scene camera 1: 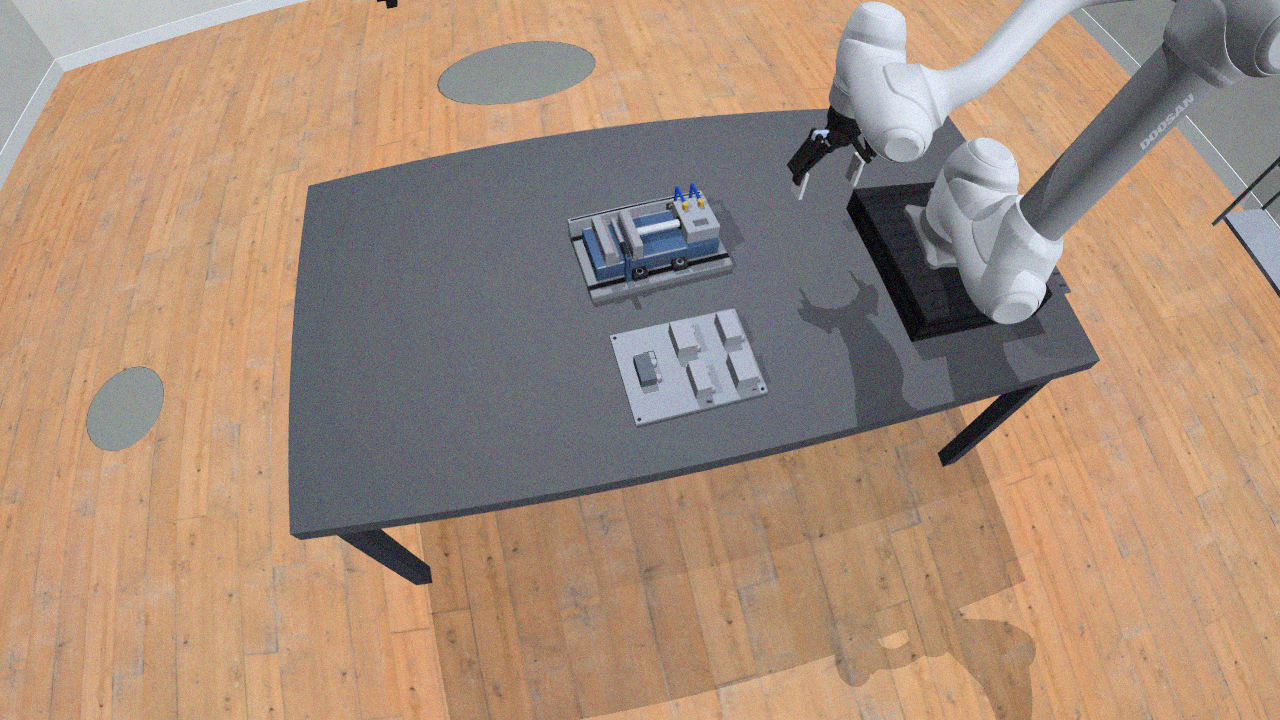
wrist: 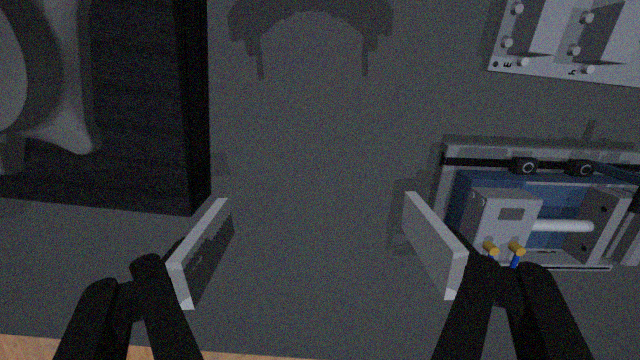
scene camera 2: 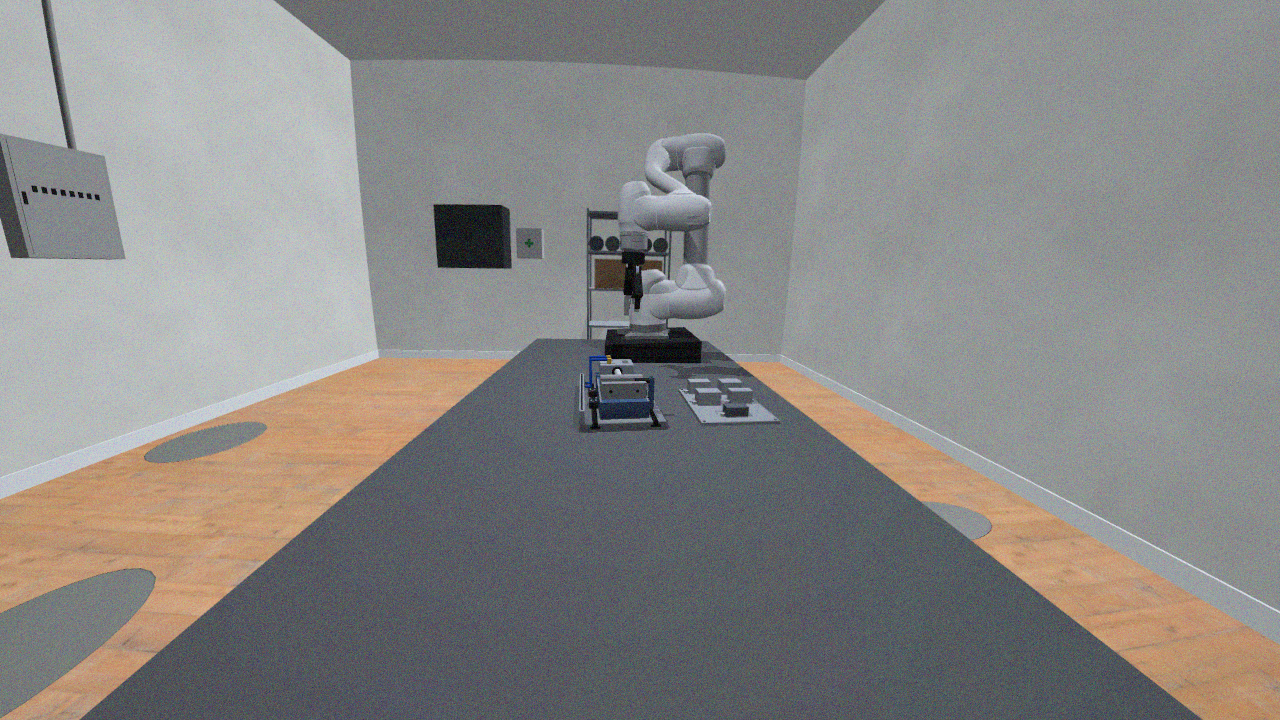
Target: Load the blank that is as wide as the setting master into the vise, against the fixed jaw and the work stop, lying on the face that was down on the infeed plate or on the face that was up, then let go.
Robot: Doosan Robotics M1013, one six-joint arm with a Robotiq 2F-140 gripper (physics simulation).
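Places are measured from the arm's base along level axes (x ahead, y left, z up), in metres.
Pixels of known places: gripper, between the fingertips: (scene camera 1: 824, 187) (wrist: 317, 212) (scene camera 2: 631, 317); arm's base, origin of its link: (scene camera 1: 948, 238) (wrist: 0, 45) (scene camera 2: 647, 335).
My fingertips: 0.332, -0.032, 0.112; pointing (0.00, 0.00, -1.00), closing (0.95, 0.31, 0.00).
For each thing: its top centre in the pictures, then the offset to it from my fingertips, as dx, dy, dz. Level surfaces: height alone.
- vise, centre of its top: (wrist: 577, 238) (scene camera 1: 651, 220) (scene camera 2: 617, 369) +0.342, +0.006, -0.093
- darker block, centre of its top: (scene camera 1: 645, 366) (scene camera 2: 735, 405) +0.373, +0.299, -0.159
- dark table, height of its surface: dz -0.192
My gripper (scene camera 1: 827, 183) (scene camera 2: 633, 307) (wrist: 317, 212) is open and empty, high over the table beside the robot base. The vise (scene camera 1: 660, 248) (scene camera 2: 624, 409) has a blue body; its right part is cut off in the wrist view. Its outer jaw (scene camera 1: 603, 241) and rod-side jaw (scene camera 1: 631, 234) stand a narrow gap apart with no blank visible between them. A blue stop arm (scene camera 1: 628, 269) is at the vise's side. The infeed plate (scene camera 1: 630, 385) (scene camera 2: 707, 416) (wrist: 612, 78) bears several light grey blanks and one darker block (scene camera 1: 645, 368) (scene camera 2: 734, 410), apparently the setting master. Blank widths are hard to compare.
The black robot base (scene camera 1: 904, 268) (scene camera 2: 653, 349) (wrist: 145, 100) stands on the dark table (scene camera 1: 429, 358) (scene camera 2: 626, 555). Yellow fittings (scene camera 1: 686, 205) (wrist: 516, 248) with blue hoses stick up from the vise's end nearer the base. Small pegs stand by the blanks.
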